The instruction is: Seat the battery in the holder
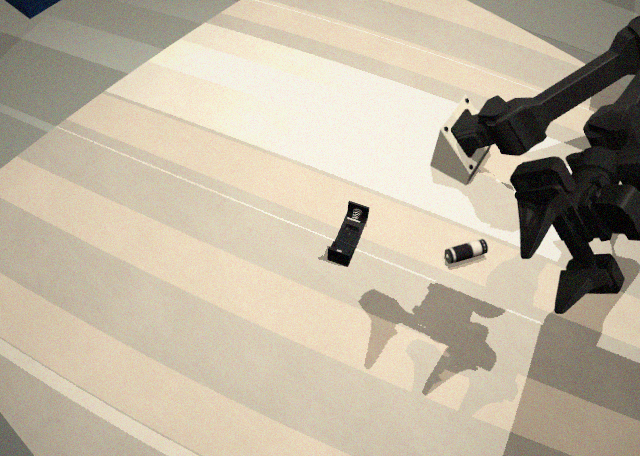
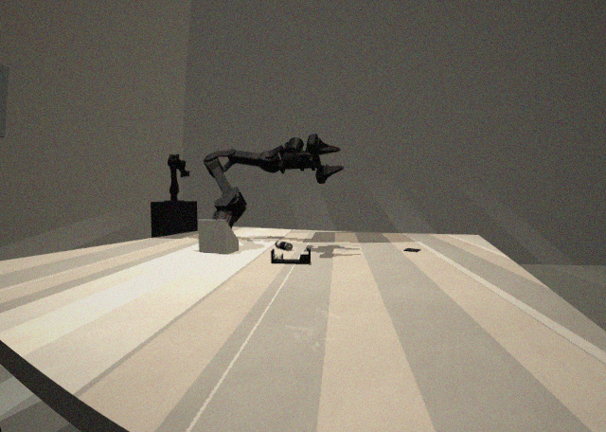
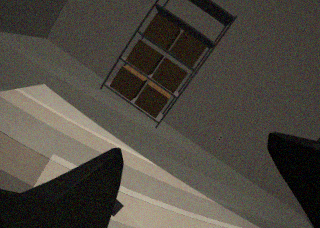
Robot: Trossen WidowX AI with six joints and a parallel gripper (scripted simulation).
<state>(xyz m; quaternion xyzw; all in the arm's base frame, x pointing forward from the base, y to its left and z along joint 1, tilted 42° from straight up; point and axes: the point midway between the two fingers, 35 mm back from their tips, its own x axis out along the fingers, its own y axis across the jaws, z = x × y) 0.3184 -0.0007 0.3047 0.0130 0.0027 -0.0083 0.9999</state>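
The battery is 17 cm behind my gripper tip, 10 cm to the right of it and 28 cm below it. Round my gripper tip: small dark piece (23 cm ahead, 4 cm to the right, 30 cm below).
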